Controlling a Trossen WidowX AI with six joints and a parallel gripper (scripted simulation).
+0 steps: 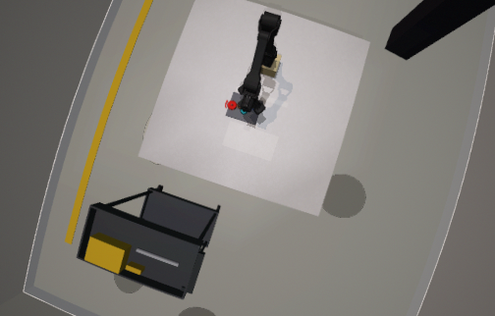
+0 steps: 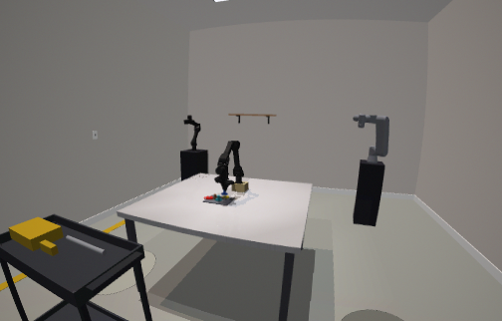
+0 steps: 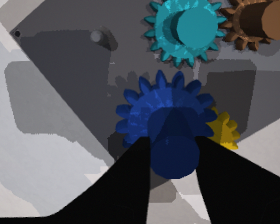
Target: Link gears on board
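My gripper tip is now 60 mm above the teal gear, 40 mm to the left of it and 40 mm short of it. From my gripper tip the other things lie so: yellow gear: 60 mm below, 50 mm behind, 20 mm to the right; then blue gear: 10 mm below; then brown gear: 80 mm to the right, 60 mm below, 20 mm ahead.
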